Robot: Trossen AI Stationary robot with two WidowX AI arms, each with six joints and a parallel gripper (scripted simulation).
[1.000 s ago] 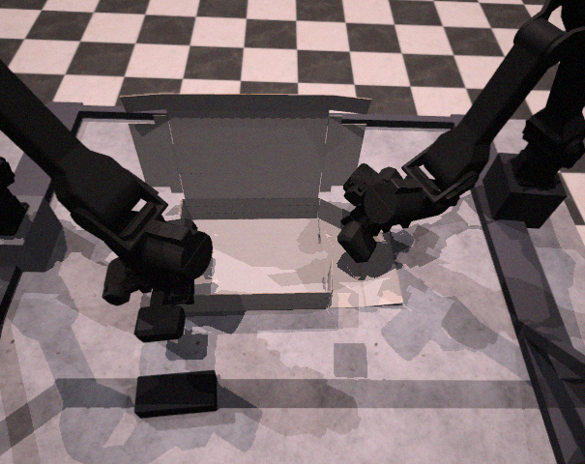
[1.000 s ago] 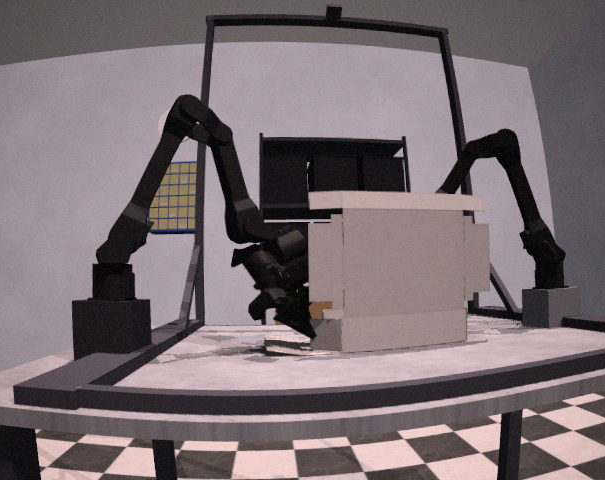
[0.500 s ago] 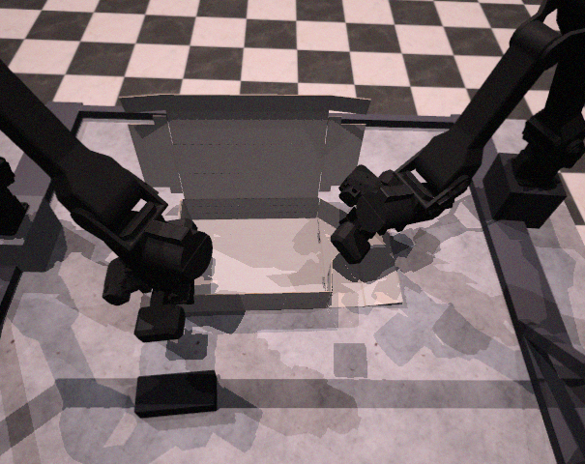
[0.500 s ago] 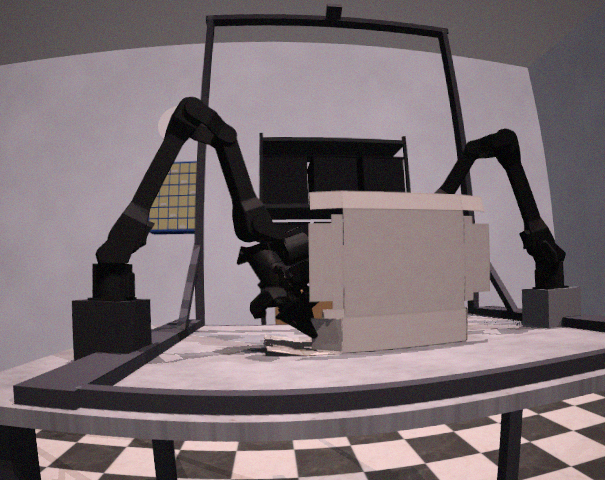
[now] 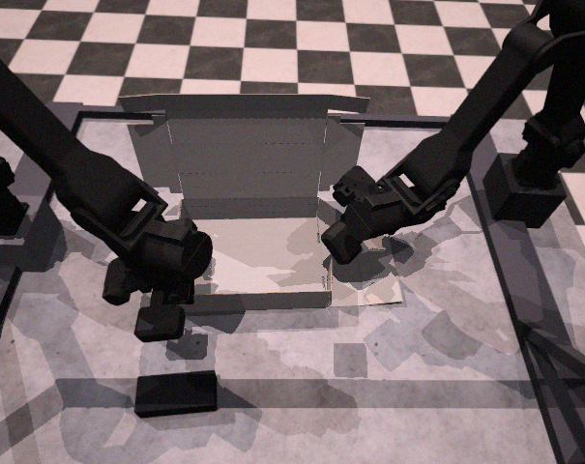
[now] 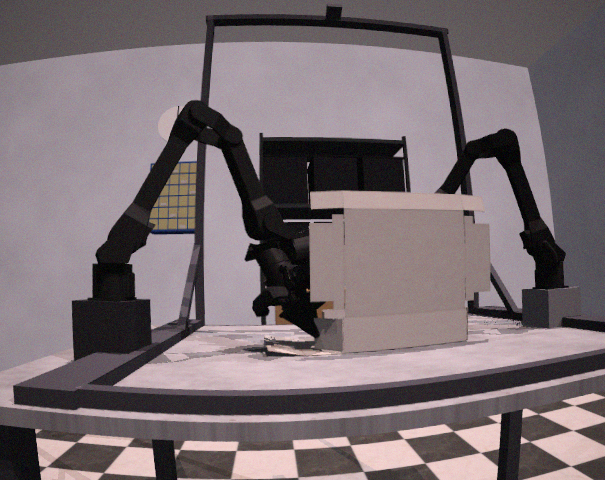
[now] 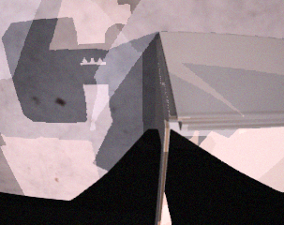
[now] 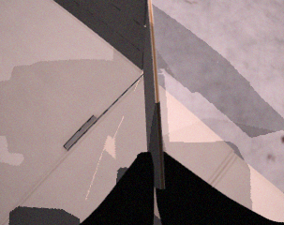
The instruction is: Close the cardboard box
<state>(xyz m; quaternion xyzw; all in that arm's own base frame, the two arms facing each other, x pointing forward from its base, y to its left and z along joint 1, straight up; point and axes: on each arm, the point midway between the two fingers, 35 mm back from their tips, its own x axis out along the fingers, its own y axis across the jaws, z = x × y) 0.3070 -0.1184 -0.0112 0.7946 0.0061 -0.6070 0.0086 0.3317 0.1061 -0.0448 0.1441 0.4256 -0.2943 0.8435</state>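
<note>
My left hand is 140 mm past the black block, 60 mm above it and 10 mm to the right of it.
</note>
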